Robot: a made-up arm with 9 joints. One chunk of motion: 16 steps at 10 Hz.
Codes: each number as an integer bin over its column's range. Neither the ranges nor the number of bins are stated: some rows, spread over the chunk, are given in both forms.
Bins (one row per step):
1: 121 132 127 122 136 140 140 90 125
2: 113 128 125 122 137 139 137 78 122
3: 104 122 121 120 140 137 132 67 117
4: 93 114 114 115 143 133 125 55 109
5: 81 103 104 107 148 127 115 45 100
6: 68 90 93 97 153 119 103 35 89
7: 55 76 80 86 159 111 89 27 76
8: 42 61 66 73 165 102 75 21 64
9: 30 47 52 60 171 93 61 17 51
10: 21 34 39 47 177 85 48 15 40
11: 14 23 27 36 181 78 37 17 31
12: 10 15 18 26 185 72 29 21 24
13: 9 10 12 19 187 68 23 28 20
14: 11 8 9 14 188 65 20 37 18
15: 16 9 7 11 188 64 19 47 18
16: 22 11 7 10 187 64 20 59 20
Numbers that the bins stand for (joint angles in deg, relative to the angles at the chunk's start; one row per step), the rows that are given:
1: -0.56 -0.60 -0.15 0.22 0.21 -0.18 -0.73 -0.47 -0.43
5: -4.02 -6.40 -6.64 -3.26 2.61 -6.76 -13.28 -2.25 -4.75
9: -8.43 -17.61 -21.34 -14.14 7.21 -23.97 -40.40 -3.35 -13.21
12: -10.16 -24.01 -30.94 -22.01 10.01 -34.60 -56.47 -3.19 -17.88
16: -9.13 -24.81 -34.05 -25.71 10.41 -38.64 -60.99 -1.69 -18.57
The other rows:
2: -1.25 -1.40 -0.71 0.22 0.41 -0.69 -2.23 -0.95 -0.95
3: -2.03 -2.60 -1.84 -0.25 1.01 -1.70 -4.75 -1.38 -1.81
4: -2.98 -4.20 -3.82 -1.40 1.61 -3.73 -8.26 -1.85 -3.20
6: -5.15 -9.00 -9.75 -5.57 3.61 -10.81 -19.31 -2.64 -6.65
7: -6.27 -11.80 -13.43 -8.12 4.81 -14.86 -26.34 -2.96 -8.89
8: -7.40 -14.81 -17.38 -11.13 6.01 -19.41 -33.37 -3.19 -10.97
10: -9.21 -20.21 -25.01 -17.15 8.41 -28.02 -46.93 -3.43 -15.11
11: -9.82 -22.41 -28.40 -19.69 9.21 -31.56 -52.45 -3.35 -16.67
13: -10.25 -25.01 -32.64 -23.63 10.41 -36.62 -59.48 -2.92 -18.57
14: -10.08 -25.41 -33.49 -24.79 10.61 -38.14 -60.99 -2.56 -18.91
15: -9.65 -25.21 -34.05 -25.48 10.61 -38.64 -61.49 -2.17 -18.91

